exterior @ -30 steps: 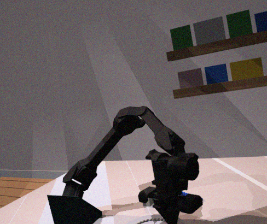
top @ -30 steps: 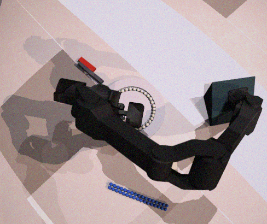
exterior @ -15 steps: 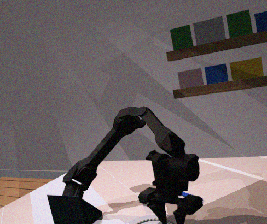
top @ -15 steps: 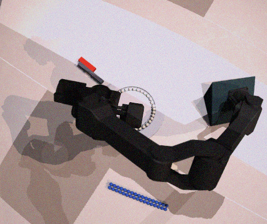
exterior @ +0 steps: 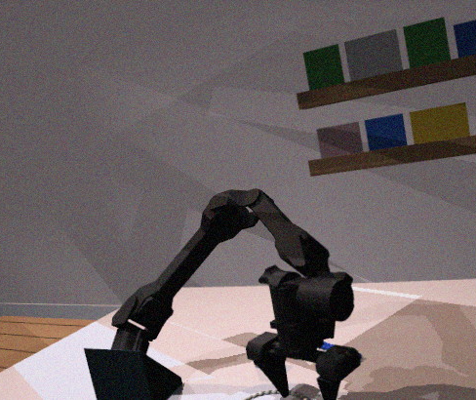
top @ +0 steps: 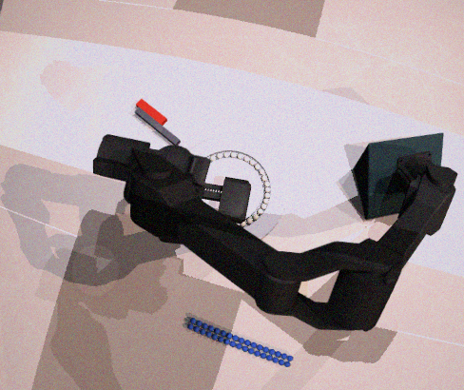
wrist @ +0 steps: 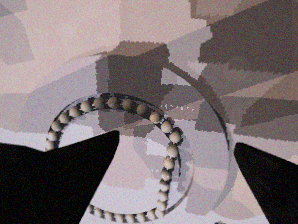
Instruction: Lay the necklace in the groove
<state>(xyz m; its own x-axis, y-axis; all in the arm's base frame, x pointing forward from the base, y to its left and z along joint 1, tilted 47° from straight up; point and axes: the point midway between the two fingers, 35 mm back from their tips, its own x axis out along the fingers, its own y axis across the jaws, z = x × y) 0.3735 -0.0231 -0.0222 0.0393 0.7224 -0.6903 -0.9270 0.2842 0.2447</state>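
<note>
Now: the round bead board 60 mm behind my gripper tip, 20 mm to the right of it and 10 mm below it. From my gripper tip the other things lie so: small beige cube 140 mm behind, 170 mm to the left; then grey block 50 mm ahead, 180 mm to the right, 20 mm below.
</note>
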